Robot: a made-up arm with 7 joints. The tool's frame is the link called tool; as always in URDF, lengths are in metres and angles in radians. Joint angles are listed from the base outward.
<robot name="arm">
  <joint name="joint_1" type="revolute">
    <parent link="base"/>
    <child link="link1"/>
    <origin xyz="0 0 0.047" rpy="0 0 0"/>
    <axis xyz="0 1 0"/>
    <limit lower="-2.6" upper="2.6"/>
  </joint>
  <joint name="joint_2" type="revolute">
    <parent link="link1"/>
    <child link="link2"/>
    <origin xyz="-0.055 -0.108 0.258" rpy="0 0 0"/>
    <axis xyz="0 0 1"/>
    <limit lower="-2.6" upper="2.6"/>
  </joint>
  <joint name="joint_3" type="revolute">
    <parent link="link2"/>
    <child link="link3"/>
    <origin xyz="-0.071 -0.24 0.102" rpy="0 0 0"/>
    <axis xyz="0 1 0"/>
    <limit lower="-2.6" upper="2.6"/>
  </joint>
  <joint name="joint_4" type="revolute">
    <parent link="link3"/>
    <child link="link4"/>
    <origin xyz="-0.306 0.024 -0.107" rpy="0 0 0"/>
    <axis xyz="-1 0 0"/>
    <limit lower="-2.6" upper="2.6"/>
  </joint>
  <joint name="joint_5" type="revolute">
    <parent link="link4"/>
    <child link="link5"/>
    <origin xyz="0.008 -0.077 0.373" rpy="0 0 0"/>
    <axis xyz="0 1 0"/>
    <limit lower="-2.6" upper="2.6"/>
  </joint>
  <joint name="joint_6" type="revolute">
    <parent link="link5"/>
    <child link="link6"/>
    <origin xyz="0.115 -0.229 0.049" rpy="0 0 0"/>
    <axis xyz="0 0 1"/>
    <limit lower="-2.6" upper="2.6"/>
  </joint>
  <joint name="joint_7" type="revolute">
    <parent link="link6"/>
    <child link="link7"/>
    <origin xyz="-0.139 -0.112 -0.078" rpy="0 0 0"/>
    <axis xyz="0 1 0"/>
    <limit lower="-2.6" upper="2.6"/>
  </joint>
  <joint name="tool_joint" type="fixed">
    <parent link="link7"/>
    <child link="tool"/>
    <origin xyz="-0.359 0.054 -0.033" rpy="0 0 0"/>
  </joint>
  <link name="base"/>
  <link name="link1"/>
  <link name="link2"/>
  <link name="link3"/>
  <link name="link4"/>
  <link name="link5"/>
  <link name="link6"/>
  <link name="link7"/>
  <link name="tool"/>
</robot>
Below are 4 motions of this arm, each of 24 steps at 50 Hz.
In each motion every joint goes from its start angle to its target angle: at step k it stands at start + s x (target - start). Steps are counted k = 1, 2, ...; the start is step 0. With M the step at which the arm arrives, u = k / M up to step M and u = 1 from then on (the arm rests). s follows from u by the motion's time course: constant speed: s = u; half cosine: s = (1 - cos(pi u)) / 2; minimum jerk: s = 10 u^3 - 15 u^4 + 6 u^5.
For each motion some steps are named. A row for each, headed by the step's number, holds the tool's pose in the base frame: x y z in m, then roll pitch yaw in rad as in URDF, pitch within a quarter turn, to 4 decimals.
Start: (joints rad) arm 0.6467 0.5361 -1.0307 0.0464 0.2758 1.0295 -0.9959
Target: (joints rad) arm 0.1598 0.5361 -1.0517 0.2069 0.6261 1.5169 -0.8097
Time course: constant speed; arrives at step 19
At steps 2, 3, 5, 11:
2: 0.1361 -0.9386 -0.0291 -0.1608 -1.2667 1.6310
3: 0.1382 -0.9450 -0.0213 -0.2125 -1.2392 1.7040
5: 0.1417 -0.9568 -0.0055 -0.2873 -1.1807 1.8197
11: 0.1469 -0.9854 0.0436 -0.3831 -0.9927 2.0277

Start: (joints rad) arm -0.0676 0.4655 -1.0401 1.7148 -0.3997 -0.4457 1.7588
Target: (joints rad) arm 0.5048 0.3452 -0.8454 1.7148 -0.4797 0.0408 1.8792
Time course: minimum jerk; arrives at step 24
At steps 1, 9, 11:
1: -0.6196 0.1656 0.0482 -0.0657 -0.2614 -1.0547
9: -0.6275 0.1755 0.1793 -0.3886 -0.1736 -1.0675
11: -0.6183 0.1830 0.2510 -0.5616 -0.1338 -1.0822

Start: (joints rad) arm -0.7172 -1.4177 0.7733 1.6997 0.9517 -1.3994 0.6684
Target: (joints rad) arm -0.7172 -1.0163 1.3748 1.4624 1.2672 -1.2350 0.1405
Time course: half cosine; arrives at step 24
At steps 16, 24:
16: -0.3657 0.3554 0.4701 -1.8482 -0.3316 -1.8947
24: -0.4339 0.3168 0.5368 -2.0312 -0.2063 -1.6558

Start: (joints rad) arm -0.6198 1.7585 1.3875 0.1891 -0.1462 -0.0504 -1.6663
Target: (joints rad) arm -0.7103 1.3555 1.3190 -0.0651 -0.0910 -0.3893 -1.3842
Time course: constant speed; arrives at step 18
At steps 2, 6, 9, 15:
2: 0.0978 -0.1910 0.8150 -0.7230 -0.1382 2.0534
6: 0.0571 -0.2801 0.8252 -0.8367 -0.1691 1.9022
9: 0.0181 -0.3438 0.8245 -0.9117 -0.2036 1.7845
15: -0.0778 -0.4569 0.8022 -1.0280 -0.2985 1.5393

